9 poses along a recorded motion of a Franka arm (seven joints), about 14 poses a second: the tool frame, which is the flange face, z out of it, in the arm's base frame.
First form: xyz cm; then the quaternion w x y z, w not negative.
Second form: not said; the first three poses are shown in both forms.
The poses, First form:
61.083 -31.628 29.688 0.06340 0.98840 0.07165 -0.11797
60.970 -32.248 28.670 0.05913 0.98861 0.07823 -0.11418
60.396 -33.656 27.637 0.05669 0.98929 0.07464 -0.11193
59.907 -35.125 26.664 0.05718 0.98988 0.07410 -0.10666
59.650 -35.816 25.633 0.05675 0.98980 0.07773 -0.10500
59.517 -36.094 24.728 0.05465 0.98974 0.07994 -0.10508
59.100 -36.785 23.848 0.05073 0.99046 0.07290 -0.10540
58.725 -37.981 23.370 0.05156 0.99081 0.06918 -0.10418
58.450 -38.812 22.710 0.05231 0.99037 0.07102 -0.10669
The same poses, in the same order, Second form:
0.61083 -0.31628 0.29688 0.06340 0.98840 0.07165 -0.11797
0.60970 -0.32248 0.28670 0.05913 0.98861 0.07823 -0.11418
0.60396 -0.33656 0.27637 0.05669 0.98929 0.07464 -0.11193
0.59907 -0.35125 0.26664 0.05718 0.98988 0.07410 -0.10666
0.59650 -0.35816 0.25633 0.05675 0.98980 0.07773 -0.10500
0.59517 -0.36094 0.24728 0.05465 0.98974 0.07994 -0.10508
0.59100 -0.36785 0.23848 0.05073 0.99046 0.07290 -0.10540
0.58725 -0.37981 0.23370 0.05156 0.99081 0.06918 -0.10418
0.58450 -0.38812 0.22710 0.05231 0.99037 0.07102 -0.10669

